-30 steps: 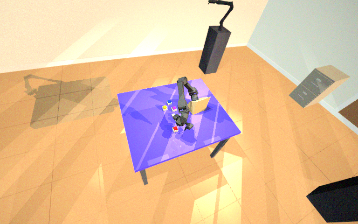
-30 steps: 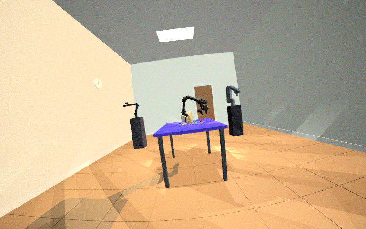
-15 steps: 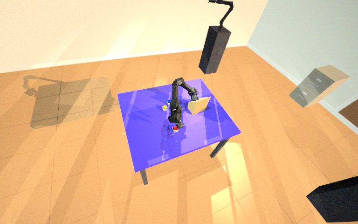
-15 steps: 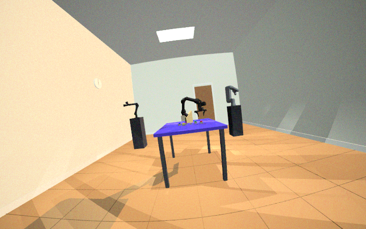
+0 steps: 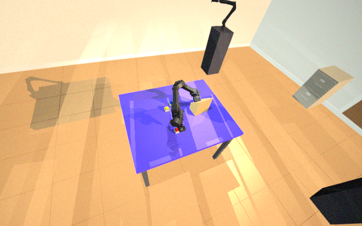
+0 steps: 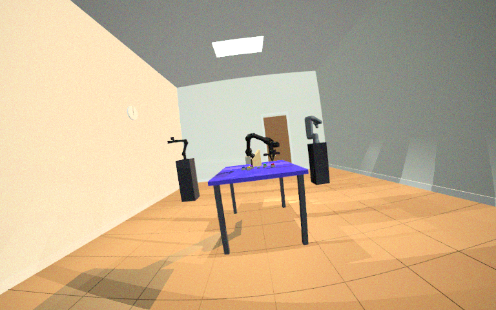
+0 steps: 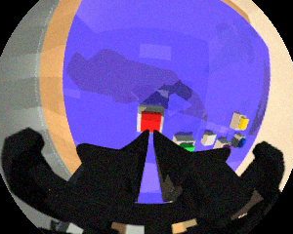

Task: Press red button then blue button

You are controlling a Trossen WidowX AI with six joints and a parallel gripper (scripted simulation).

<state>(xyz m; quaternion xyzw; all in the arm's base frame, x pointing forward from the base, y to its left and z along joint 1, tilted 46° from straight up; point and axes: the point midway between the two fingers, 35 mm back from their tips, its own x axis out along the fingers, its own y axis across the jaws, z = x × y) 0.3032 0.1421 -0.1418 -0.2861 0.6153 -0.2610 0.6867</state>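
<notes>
Now: the red button 30 mm below my gripper tip. Round my gripper tip: small white block 170 mm to the right, 60 mm below, 50 mm behind; green button 90 mm to the right, 70 mm behind, 30 mm below; purple button 240 mm to the right, 80 mm behind, 30 mm below.
</notes>
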